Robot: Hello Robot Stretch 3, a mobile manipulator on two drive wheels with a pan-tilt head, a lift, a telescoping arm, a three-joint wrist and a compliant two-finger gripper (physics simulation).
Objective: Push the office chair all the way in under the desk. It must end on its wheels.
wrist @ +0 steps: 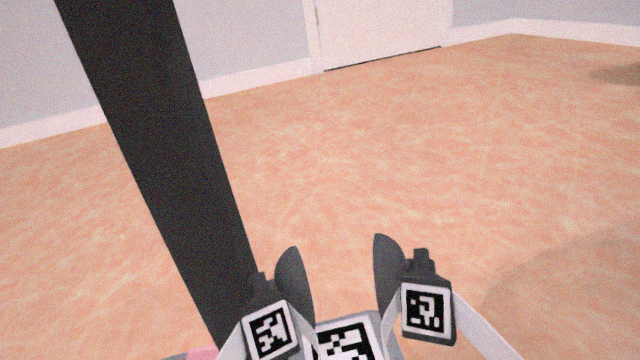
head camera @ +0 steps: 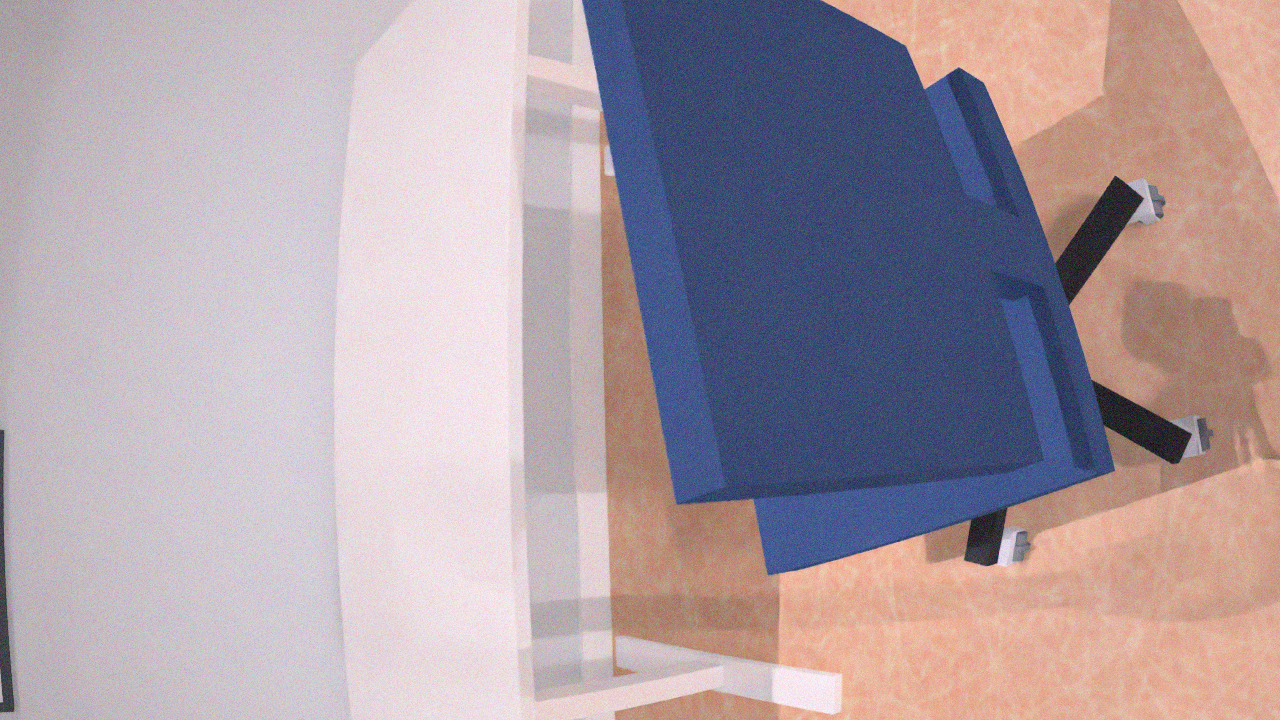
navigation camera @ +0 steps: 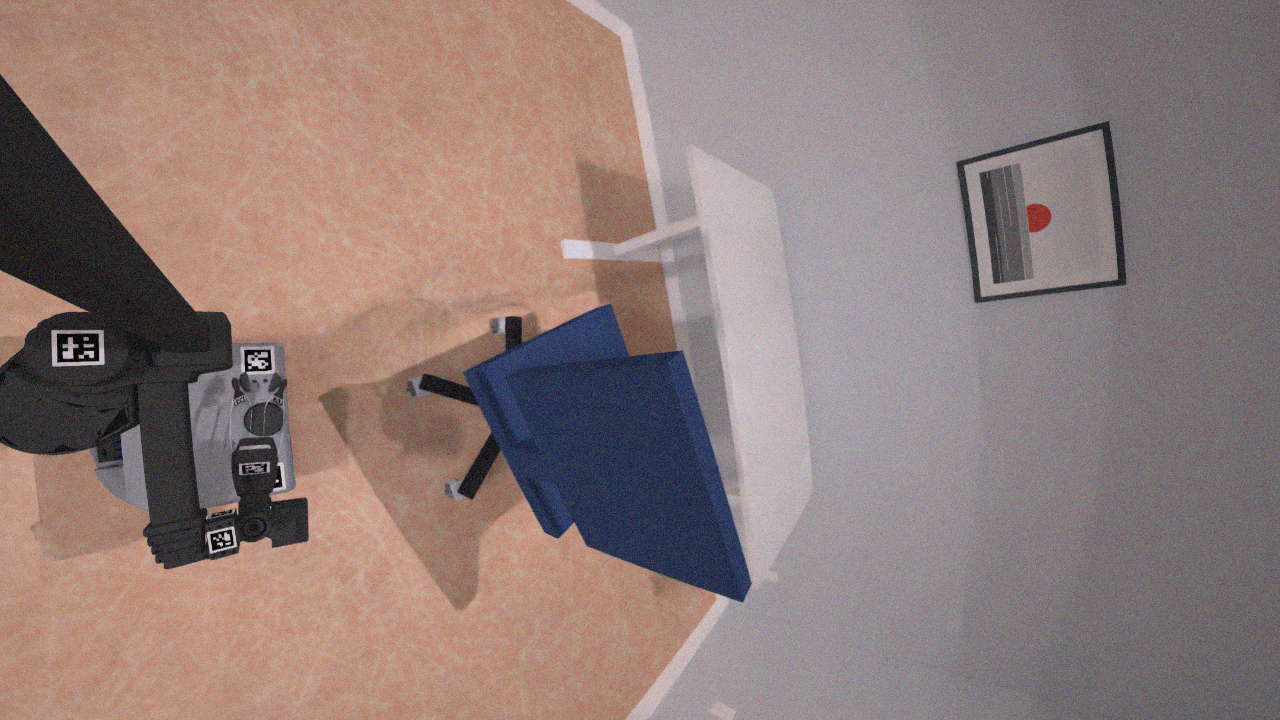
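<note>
The blue office chair [head camera: 841,268] [navigation camera: 608,447] stands upright in front of the white desk [head camera: 429,358] [navigation camera: 760,358], turned at an angle to its front edge. Its tall backrest leans across the view toward the desk and hides much of the seat. A visible seat corner [head camera: 859,528] [navigation camera: 572,344] lies outside the desktop's outline. Several black base legs with grey casters show on the robot's side, resting on the floor. Legs farther under are hidden. My gripper [navigation camera: 259,385] [wrist: 339,267] is open and empty, folded back over my base, apart from the chair.
My base [navigation camera: 210,438] stands behind the chair with a stretch of floor between. The desk is along the wall, and its white foot [head camera: 805,689] [navigation camera: 586,249] reaches out beside the chair. A picture [navigation camera: 1074,214] hangs on the wall. My dark mast [wrist: 165,150] crosses the wrist view, with a door [wrist: 380,30] beyond.
</note>
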